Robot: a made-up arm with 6 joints.
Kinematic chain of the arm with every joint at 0, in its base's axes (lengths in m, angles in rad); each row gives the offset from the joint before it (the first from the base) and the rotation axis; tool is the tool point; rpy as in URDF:
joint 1: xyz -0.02 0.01 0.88 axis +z
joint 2: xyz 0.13 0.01 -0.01 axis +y
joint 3: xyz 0.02 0 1.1 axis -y
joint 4: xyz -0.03 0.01 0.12 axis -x
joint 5: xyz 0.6 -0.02 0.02 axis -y
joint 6: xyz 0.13 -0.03 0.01 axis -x
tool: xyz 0.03 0.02 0.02 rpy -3.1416 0 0
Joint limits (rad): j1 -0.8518..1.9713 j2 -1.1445..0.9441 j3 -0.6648..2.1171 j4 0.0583..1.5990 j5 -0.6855..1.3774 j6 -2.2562..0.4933
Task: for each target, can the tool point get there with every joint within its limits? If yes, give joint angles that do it. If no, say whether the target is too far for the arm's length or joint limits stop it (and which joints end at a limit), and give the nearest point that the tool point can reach.
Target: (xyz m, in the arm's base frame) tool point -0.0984 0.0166 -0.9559
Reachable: no: joint limits stop it (at a limit: joint 1, joint 2, joint 3, joint 4, joint 5) | nearest point -0.4181 1.0084 0.7800 | short by 2.025 m
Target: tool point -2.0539 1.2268 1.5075
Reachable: no: too far | nearest point -1.4082 0.8405 1.4254 | short by 0.757 m
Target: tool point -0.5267 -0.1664 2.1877
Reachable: yes | joints 0.6220 -0.9334 -0.0389 1.1324 0.8559 -0.4761
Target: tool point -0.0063 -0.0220 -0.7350
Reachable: no: joint limits stop it (at a limit: joint 1, joint 2, joint 3, joint 4, joint 5) | nearest point 0.6697 -0.8151 0.7795 | short by 1.838 m
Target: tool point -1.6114 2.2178 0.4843
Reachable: no: too far | nearest point -0.7664 1.5000 1.1043 | short by 1.270 m
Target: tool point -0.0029 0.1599 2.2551
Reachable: yes | joints 0.9029 -0.5665 -0.2826 0.7868 0.6681 -1.2603
